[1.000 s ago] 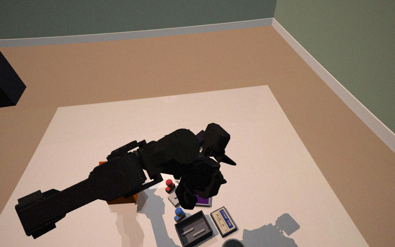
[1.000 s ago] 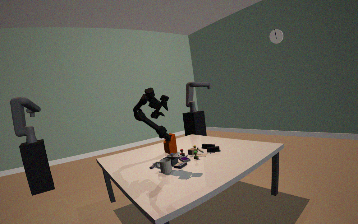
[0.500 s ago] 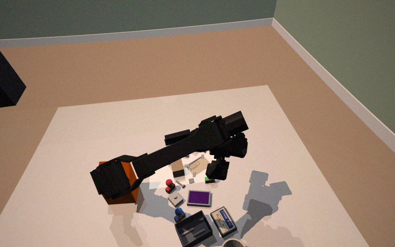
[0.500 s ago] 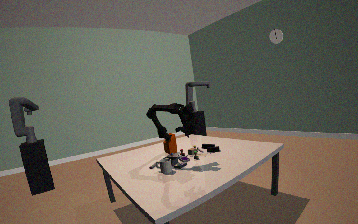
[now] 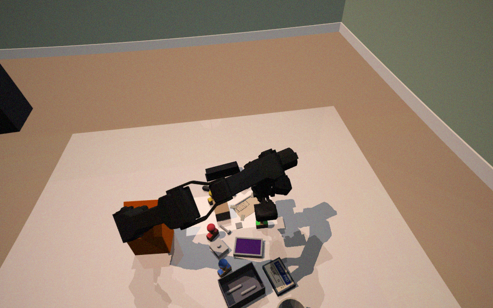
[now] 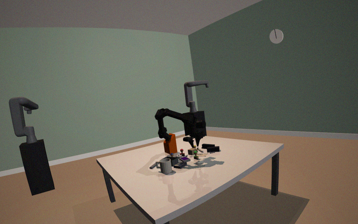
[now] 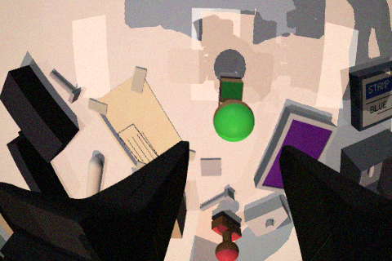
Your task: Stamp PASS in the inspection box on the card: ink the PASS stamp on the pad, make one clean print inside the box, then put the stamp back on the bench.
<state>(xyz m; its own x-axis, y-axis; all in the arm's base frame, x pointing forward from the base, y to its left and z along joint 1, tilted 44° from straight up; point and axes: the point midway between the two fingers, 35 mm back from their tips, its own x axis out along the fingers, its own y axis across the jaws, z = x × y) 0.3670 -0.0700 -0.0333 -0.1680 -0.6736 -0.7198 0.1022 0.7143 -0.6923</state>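
Now: gripper tip 80 mm above the green-knobbed PASS stamp. From my gripper tip the other things lie so: tan block: 130 mm behind, 80 mm to the left, 80 mm below; then purple ink pad: 90 mm below, 70 mm to the right, 70 mm behind; then tan card: 100 mm below, 90 mm to the left, 30 mm behind.
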